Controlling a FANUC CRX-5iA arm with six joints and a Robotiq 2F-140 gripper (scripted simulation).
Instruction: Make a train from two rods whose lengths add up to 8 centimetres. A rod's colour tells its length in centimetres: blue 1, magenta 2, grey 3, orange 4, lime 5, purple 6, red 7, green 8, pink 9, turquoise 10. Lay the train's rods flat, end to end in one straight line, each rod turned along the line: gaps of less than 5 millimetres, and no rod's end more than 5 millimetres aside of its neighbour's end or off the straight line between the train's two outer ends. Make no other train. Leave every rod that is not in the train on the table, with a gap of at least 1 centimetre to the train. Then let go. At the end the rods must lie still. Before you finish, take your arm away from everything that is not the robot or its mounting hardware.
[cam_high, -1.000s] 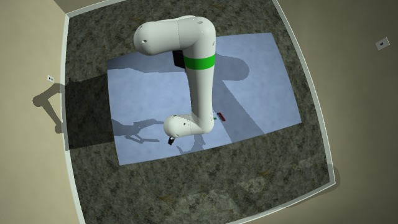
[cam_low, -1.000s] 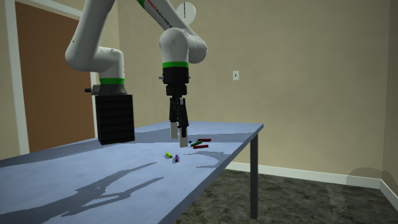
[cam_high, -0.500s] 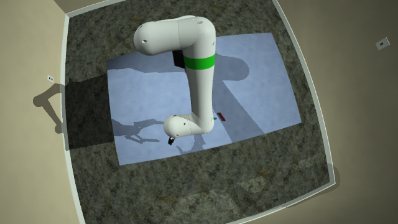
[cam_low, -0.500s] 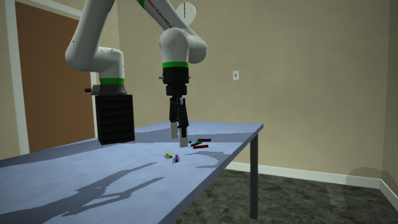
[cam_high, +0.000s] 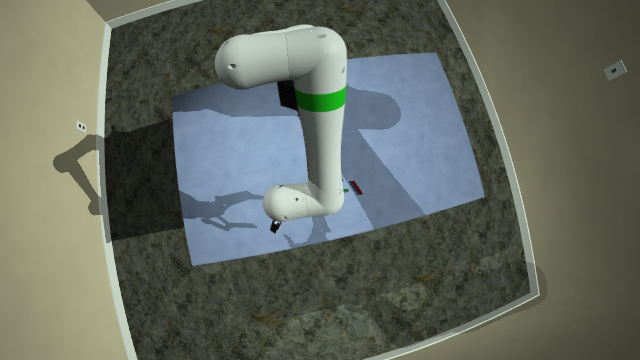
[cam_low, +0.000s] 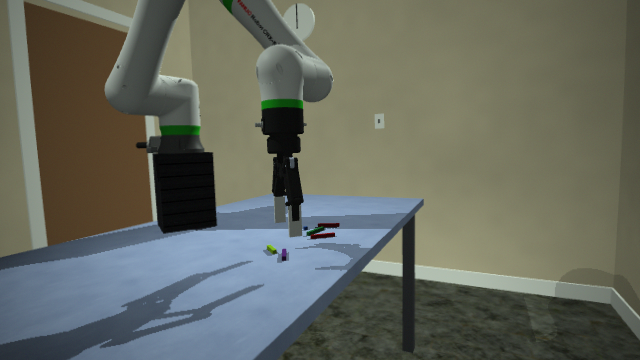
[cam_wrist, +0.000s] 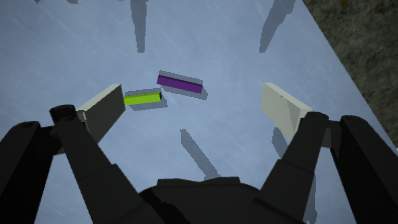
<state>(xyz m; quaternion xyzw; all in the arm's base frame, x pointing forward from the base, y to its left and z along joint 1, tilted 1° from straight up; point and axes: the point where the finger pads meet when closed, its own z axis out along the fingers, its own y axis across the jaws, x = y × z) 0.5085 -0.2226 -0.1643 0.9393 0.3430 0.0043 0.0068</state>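
The blue rod is 26 cm to the left of my hand, 7 cm below it and 7 cm behind it. Also, from my hand: purple rod (7 cm below, 2 cm behind, 1 cm to the left); green rod (24 cm to the left, 7 cm below, 3 cm behind); lime rod (7 cm below, 6 cm behind, 4 cm to the left).
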